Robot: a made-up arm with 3 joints. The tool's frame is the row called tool.
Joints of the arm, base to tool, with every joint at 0 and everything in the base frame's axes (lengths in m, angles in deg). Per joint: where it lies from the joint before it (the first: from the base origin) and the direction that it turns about. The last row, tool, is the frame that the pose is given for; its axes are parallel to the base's.
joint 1: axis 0 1 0 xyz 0 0 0.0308
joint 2: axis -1 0 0 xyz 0.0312 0.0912 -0.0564
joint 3: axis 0 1 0 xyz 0.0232 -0.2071 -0.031
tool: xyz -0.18 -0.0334 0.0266
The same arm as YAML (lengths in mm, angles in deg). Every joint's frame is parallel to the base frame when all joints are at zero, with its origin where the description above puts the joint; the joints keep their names.
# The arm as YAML. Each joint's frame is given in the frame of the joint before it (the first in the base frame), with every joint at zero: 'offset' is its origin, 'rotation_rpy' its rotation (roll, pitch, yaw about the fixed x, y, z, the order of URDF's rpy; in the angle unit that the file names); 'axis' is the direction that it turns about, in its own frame. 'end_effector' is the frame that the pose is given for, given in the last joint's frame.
length_unit: mm
angle_unit: deg
chain:
  - id: joint 1
    offset: [0.0, 0.0, 30.8]
    rotation_rpy: [0.0, 0.0, 0.0]
    axis: [0.0, 1.0, 0.0]
  - id: joint 2
    offset: [31.2, 91.2, -56.4]
    rotation_rpy: [0.0, 0.0, 0.0]
    axis: [-1.0, 0.0, 0.0]
  - id: joint 3
    offset: [23.2, -207.1, -31.0]
    rotation_rpy: [0.0, 0.0, 0.0]
    axis: [0.0, 1.0, 0.0]
end_effector:
  offset: [-180.0, -33.4, 26.6]
  rotation_rpy: [0.0, 0.0, 0.0]

